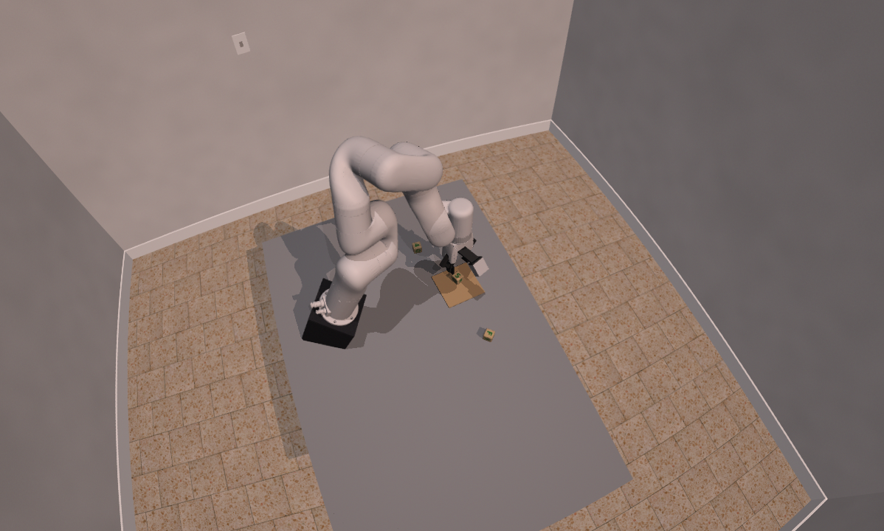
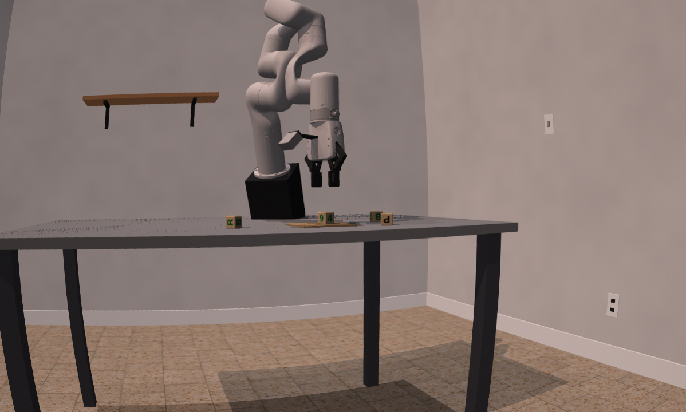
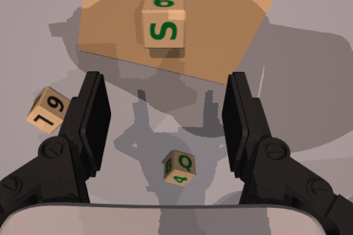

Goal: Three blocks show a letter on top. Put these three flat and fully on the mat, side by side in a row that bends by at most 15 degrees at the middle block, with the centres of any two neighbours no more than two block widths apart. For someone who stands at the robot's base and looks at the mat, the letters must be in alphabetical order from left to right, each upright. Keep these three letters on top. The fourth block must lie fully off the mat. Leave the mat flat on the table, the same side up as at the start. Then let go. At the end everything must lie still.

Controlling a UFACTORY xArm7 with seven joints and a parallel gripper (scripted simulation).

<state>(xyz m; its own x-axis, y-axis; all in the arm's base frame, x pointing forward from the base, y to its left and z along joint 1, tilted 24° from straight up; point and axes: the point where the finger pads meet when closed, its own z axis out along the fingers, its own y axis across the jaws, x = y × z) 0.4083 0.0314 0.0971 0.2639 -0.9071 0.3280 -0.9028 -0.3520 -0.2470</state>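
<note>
The mat lies 20 mm to the right of my hand and 110 mm below it. From my hand the other things lie so: wooden block 90 mm ahead, 130 mm to the left, 100 mm below.
</note>
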